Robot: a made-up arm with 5 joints.
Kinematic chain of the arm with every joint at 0, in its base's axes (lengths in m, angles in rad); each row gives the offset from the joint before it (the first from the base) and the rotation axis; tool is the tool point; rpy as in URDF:
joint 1: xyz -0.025 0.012 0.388 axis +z
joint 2: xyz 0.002 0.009 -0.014 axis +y
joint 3: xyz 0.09 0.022 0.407 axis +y
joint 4: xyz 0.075 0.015 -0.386 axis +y
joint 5: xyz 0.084 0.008 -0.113 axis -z
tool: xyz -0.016 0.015 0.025 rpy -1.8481 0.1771 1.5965
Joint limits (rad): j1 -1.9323..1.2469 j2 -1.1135..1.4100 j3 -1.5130..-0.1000 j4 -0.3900..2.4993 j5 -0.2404..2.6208
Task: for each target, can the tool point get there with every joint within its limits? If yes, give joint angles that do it. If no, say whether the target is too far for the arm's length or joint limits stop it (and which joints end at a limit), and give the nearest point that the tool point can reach.
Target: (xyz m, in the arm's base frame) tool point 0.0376 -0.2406 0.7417
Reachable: yes | joints -1.6047 -0.8650 -0.5103 0.1478 0.1456
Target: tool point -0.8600 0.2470 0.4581
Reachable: no: joint limits stop it (at a limit: joint 1, joint 2, joint 3, joint 4) | nearest point -0.0959 0.0395 0.4645 | short by 0.792 m
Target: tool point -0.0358 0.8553 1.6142
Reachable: no: too far | nearest point 0.0538 0.4431 1.0483 | short by 0.706 m
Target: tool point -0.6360 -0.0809 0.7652
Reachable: no: joint limits stop it (at a limit: joint 2, joint 3, joint 4) | nearest point -0.3196 -0.0328 1.1078 | short by 0.469 m
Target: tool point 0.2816 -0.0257 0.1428
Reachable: yes | joints -0.3636 0.5880 -0.4348 0.8019 1.2591
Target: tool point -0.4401 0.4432 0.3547
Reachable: no: joint limits stop it (at a limit: joint 1) | nearest point -0.0089 0.2984 0.3547 | short by 0.455 m
